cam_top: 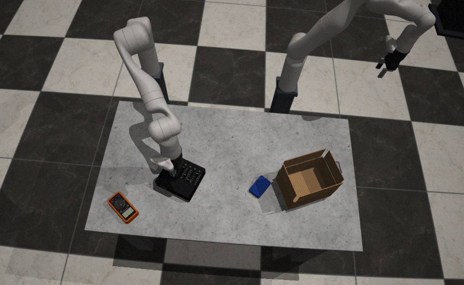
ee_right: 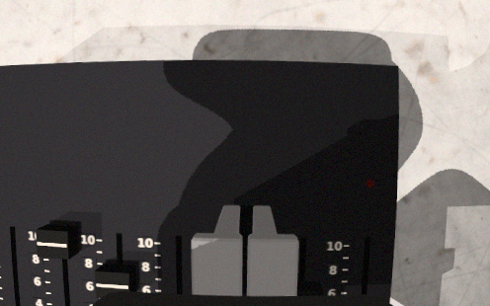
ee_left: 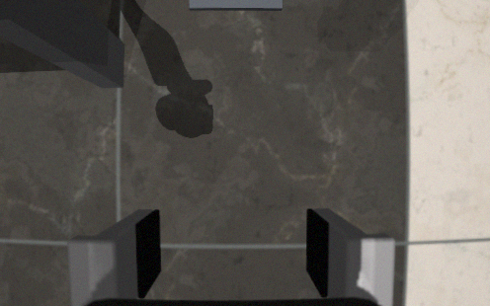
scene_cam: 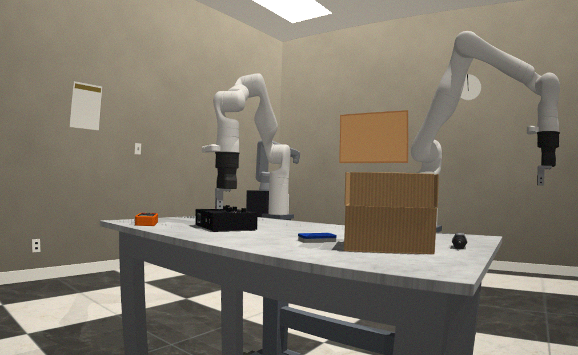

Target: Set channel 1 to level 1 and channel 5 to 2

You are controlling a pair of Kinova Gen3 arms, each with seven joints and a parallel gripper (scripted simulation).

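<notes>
Now: the channel 6 fader 30 mm behind my right hand, 10 mm to the right of it and 10 mm below it. From my right hand the other things lie so: channel 3 fader 50 mm to the left, 10 mm below; channel 4 fader 30 mm behind, 40 mm to the left, 10 mm below; channel 5 fader 10 mm behind, 10 mm to the left, 10 mm below.
</notes>
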